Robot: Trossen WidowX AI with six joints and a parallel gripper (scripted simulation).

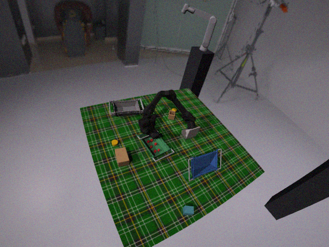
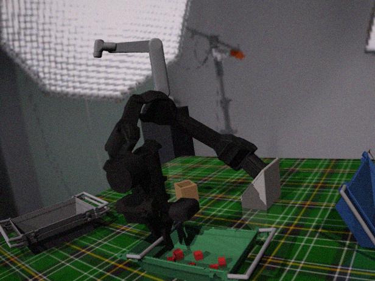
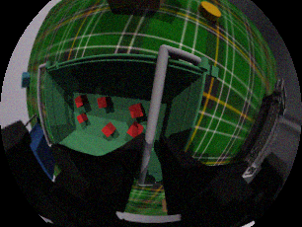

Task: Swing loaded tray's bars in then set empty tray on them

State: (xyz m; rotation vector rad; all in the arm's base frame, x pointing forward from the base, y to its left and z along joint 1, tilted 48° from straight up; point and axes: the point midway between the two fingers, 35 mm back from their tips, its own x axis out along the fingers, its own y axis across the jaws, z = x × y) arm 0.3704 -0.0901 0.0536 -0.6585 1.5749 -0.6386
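Now: the blue tray 430 mm to the left of my gripper tip, 240 mm behind it and 20 mm above it. The rest, counted from my gripper tip: teal cube (640 mm to the left, 60 mm ahead, 30 mm below); brown box (340 mm behind, 160 mm to the right, 40 mm below); tan block (270 mm ahead, 80 mm to the left, 20 mm below).
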